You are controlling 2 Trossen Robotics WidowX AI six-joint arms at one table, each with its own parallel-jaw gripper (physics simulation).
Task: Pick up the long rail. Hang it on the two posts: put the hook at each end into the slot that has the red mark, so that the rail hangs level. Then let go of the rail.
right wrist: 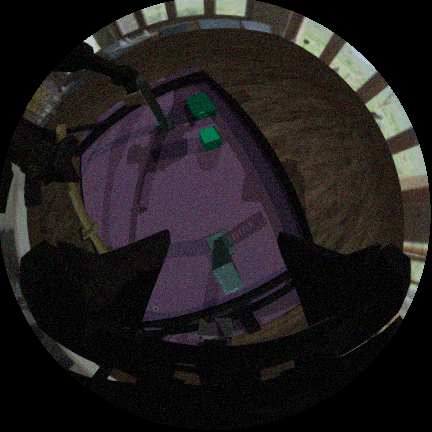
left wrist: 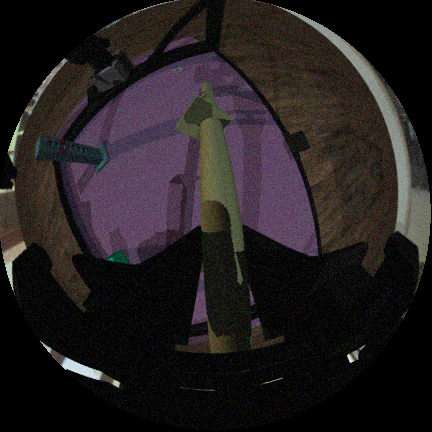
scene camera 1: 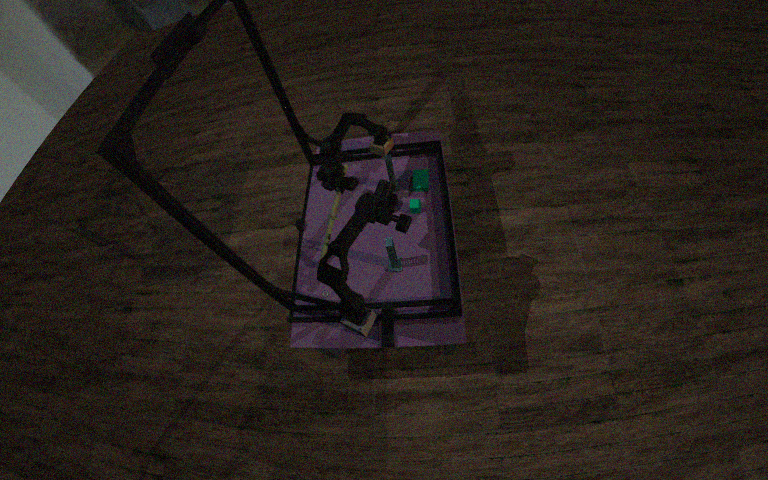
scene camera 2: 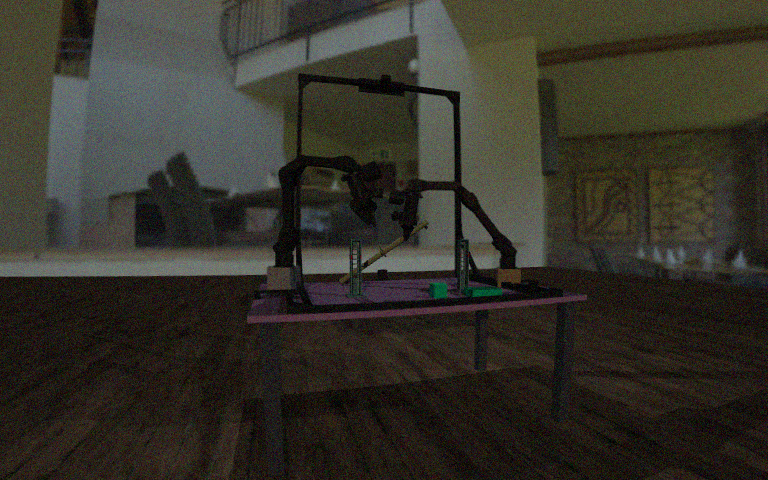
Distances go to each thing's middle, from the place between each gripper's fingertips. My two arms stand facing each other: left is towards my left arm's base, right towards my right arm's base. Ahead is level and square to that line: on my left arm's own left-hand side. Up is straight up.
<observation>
Right now the long rail (left wrist: pixel 226 289) is 10 cm to the right of my left hand, 5 cm below it and 3 cm behind it.
Now: right hand 290 mm past the long rail, 100 mm to the right of it and 110 mm above it.
</observation>
